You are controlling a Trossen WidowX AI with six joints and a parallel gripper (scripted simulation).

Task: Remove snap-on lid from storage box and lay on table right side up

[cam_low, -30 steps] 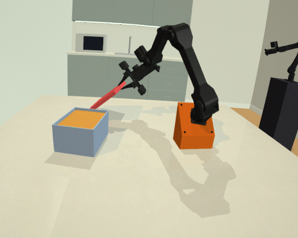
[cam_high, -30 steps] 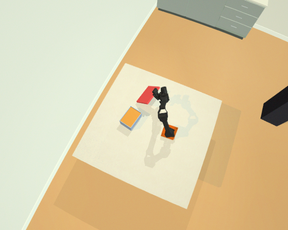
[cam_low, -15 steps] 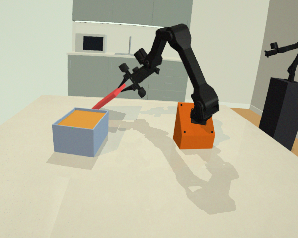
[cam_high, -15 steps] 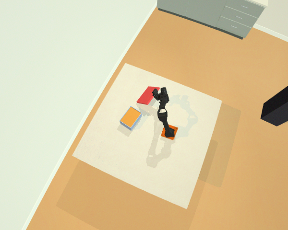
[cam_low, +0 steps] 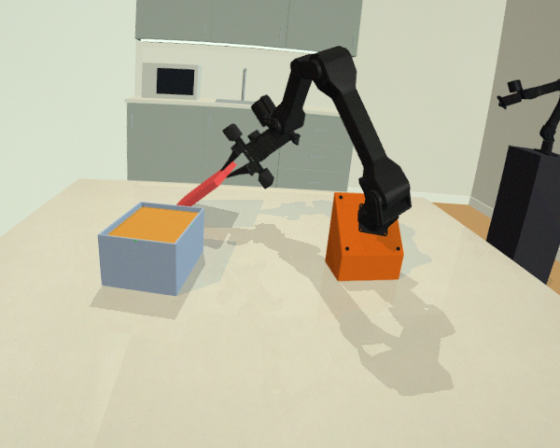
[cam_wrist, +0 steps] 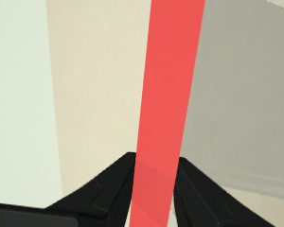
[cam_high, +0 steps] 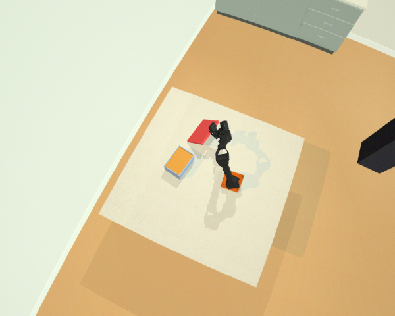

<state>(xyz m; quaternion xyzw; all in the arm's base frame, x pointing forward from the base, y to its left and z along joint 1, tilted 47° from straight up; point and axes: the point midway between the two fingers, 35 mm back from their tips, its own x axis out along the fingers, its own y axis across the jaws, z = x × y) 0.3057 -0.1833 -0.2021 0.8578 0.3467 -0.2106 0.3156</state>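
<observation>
Right now the red lid is 60 mm ahead of my gripper tip, 10 mm to the right of it and 50 mm below it. Also, from my gripper tip: storage box 120 mm ahead, 310 mm to the left, 80 mm below.
</observation>
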